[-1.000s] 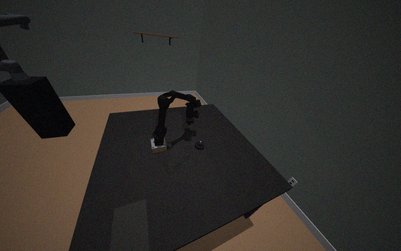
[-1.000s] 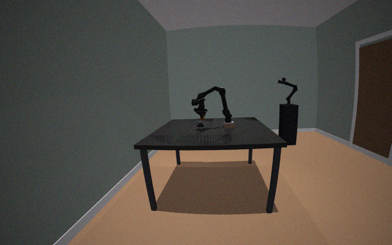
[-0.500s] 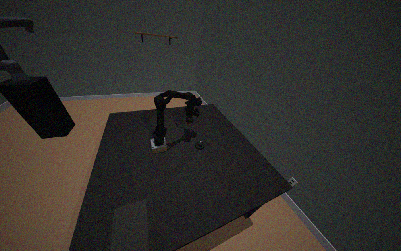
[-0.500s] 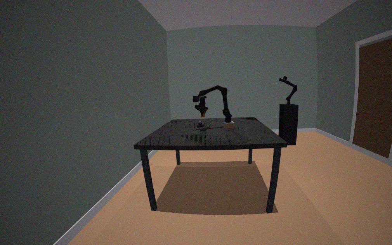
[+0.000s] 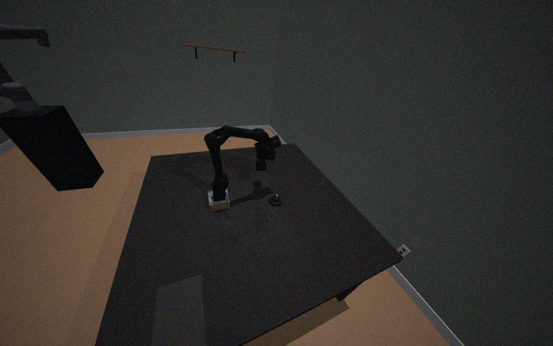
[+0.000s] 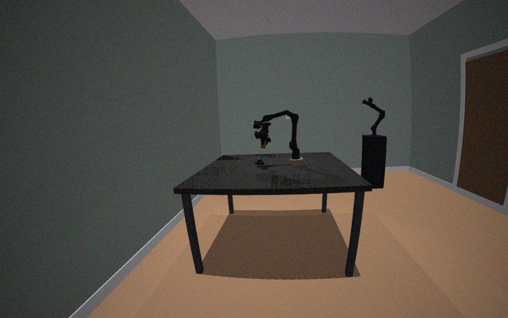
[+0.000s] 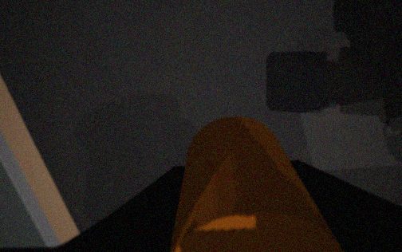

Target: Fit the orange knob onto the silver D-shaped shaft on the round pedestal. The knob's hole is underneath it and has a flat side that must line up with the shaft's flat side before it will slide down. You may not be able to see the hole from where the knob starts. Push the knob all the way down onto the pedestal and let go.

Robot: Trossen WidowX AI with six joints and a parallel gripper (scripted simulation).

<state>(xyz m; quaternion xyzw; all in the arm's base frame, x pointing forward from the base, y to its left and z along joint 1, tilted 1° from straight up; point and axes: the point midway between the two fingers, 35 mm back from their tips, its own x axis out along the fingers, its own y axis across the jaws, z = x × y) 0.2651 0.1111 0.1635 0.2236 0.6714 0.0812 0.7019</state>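
My gripper tip is 3 cm below the orange knob and 2 cm to the left of it. Round my gripper tip: dark round pedestal: 18 cm to the right, 16 cm below, 7 cm ahead.
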